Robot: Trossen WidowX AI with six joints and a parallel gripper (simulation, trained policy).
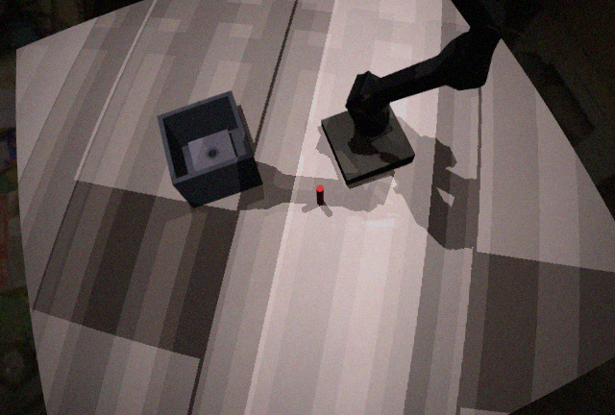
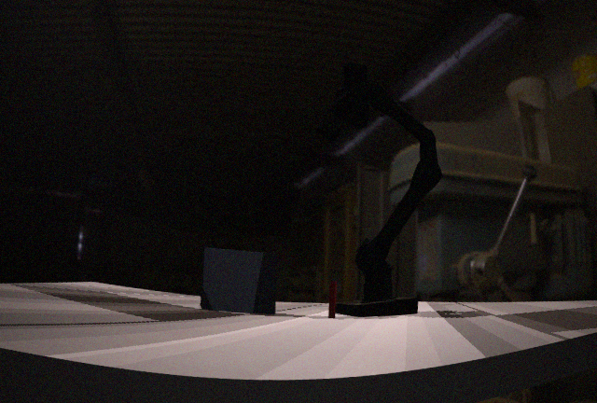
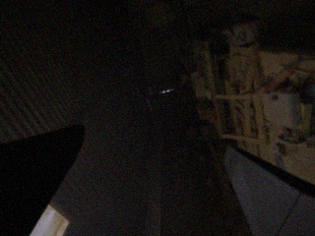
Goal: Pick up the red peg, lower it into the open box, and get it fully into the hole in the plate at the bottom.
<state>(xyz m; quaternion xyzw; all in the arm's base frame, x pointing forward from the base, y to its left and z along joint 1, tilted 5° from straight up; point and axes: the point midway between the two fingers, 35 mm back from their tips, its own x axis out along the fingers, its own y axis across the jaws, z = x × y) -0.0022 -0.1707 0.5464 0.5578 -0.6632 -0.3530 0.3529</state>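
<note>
The red peg lies 54 cm below my gripper tip, 30 cm to the left of it and 14 cm ahead of it. Also, from my gripper tip: plate: 53 cm below, 29 cm ahead, 11 cm to the left.
</note>
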